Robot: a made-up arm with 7 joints. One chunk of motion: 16 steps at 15 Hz.
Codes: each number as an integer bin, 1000 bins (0 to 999) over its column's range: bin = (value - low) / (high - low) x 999, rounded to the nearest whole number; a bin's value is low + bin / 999 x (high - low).
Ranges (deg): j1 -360.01..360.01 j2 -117.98..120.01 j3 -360.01..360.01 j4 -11..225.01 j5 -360.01..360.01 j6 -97.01..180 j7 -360.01..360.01
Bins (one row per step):
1: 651 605 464 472 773 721 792
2: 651 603 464 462 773 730 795
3: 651 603 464 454 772 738 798
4: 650 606 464 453 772 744 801
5: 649 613 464 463 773 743 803
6: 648 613 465 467 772 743 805
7: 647 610 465 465 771 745 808
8: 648 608 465 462 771 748 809
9: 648 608 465 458 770 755 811
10: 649 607 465 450 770 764 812
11: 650 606 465 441 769 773 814
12: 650 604 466 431 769 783 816
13: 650 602 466 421 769 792 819
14: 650 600 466 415 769 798 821
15: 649 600 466 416 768 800 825
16: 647 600 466 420 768 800 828
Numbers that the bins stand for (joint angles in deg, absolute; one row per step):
1: 109.19 26.15 -25.59 100.51 197.12 102.91 210.82
2: 109.19 25.67 -25.59 98.15 197.12 105.41 212.98
3: 109.19 25.67 -25.59 96.26 196.40 107.63 215.14
4: 108.47 26.39 -25.59 96.02 196.40 109.29 217.30
5: 107.75 28.05 -25.59 98.38 197.12 109.01 218.74
6: 107.03 28.05 -24.87 99.33 196.40 109.01 220.19
7: 106.31 27.34 -24.87 98.85 195.68 109.57 222.35
8: 107.03 26.86 -24.87 98.15 195.68 110.40 223.07
9: 107.03 26.86 -24.87 97.20 194.96 112.34 224.51
10: 107.75 26.62 -24.87 95.31 194.96 114.84 225.23
11: 108.47 26.39 -24.87 93.18 194.24 117.33 226.67
12: 108.47 25.91 -24.14 90.82 194.24 120.11 228.11
13: 108.47 25.43 -24.14 88.46 194.24 122.60 230.28
14: 108.47 24.96 -24.14 87.04 194.24 124.27 231.72
15: 107.75 24.96 -24.14 87.28 193.52 124.82 234.60
16: 106.31 24.96 -24.14 88.22 193.52 124.82 236.76

